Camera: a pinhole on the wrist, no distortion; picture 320 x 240 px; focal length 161.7 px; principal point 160.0 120.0 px. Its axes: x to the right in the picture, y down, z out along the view. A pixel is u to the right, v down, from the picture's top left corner.
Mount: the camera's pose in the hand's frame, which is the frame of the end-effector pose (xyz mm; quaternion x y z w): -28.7 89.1 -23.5 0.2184 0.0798 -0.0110 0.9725
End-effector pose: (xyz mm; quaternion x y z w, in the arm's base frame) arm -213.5 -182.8 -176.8 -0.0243 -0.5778 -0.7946 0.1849
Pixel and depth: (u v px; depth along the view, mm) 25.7 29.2 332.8
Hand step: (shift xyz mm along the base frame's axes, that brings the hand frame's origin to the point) 129.4 350.3 -192.2
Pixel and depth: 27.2 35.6 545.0
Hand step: 173.0 598.6 -334.8
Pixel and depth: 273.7 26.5 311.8
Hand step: -299.6 127.0 -81.4
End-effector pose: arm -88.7 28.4 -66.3 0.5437 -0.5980 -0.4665 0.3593
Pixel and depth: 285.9 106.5 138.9
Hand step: -94.6 -84.3 -11.8
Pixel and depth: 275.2 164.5 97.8
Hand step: -91.3 -46.7 45.0
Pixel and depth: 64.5 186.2 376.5
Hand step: -380.0 247.6 -50.9
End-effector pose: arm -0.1 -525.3 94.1 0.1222 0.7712 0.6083 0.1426
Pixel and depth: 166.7 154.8 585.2
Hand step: 117.3 516.9 -171.6
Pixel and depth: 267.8 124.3 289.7
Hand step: -115.4 256.0 -84.4
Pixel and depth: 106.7 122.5 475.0
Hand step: 259.8 321.5 -192.0
